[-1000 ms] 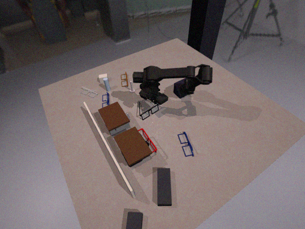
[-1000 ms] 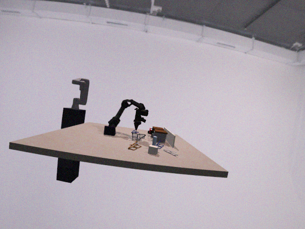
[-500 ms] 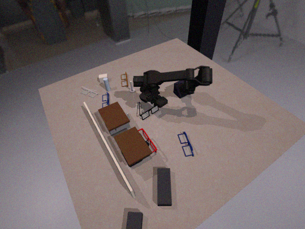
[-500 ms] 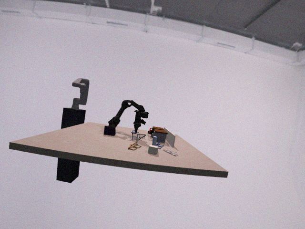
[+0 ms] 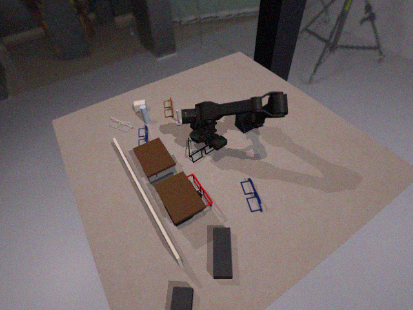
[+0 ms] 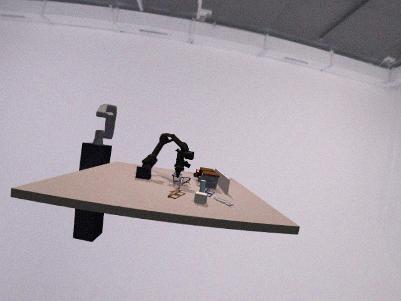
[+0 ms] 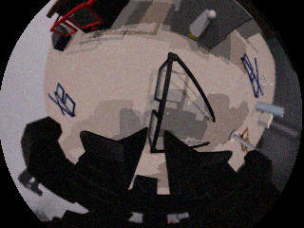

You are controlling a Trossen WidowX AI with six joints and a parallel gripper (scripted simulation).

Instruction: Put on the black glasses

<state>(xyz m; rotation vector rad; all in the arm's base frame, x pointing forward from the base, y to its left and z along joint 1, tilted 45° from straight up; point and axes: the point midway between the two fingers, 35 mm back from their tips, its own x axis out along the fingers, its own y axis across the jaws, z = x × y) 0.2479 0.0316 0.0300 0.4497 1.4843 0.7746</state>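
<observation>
The black glasses is 50 mm to the right of my gripper tip, 20 mm ahead of it and 10 mm below it. Round my gripper tip: long white wall strip: 350 mm ahead, 110 mm to the left, 20 mm above; then thin white post: 240 mm to the right, 40 mm ahead, 10 mm below; then light blue cylinder: 340 mm to the right, 180 mm ahead, 20 mm above.
</observation>
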